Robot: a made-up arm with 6 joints.
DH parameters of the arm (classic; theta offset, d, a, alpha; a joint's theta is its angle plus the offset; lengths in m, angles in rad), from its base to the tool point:
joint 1: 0 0.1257 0 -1.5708
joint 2: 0.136 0 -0.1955 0
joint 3: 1.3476 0 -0.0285 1.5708
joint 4: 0 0.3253 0 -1.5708
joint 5: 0 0 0.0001 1.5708
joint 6: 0 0.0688 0 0
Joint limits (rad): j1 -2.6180..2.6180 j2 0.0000..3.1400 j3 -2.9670..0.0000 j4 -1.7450..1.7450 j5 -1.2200..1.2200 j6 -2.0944..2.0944
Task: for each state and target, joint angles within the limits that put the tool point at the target. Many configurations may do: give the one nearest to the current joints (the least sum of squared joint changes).
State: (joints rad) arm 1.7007 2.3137 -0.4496 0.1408 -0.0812 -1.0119
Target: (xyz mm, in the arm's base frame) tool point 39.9 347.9 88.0
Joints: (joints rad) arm 1.4610 1.5862 -0.7763 0.1470 -0.1545 -1.0119
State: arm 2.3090 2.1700 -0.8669 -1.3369 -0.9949 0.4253
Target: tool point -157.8 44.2 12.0
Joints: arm 2.4635 1.3576 -0.1080 -1.5550 -1.2200 0.4253
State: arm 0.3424 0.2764 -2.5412 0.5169 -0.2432 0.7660
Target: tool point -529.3 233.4 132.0
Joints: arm -0.4475 0.0206 -2.9670 0.4652 -0.6479 0.7660
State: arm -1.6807 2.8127 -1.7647 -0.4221 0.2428 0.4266
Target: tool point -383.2 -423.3 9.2
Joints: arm -2.3048 2.9766 -2.5082 -0.4276 0.0331 0.4266
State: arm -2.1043 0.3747 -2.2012 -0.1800 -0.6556 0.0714
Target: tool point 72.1 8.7 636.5
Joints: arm -2.6180 0.6653 -1.7701 -0.5739 -0.8700 0.0714
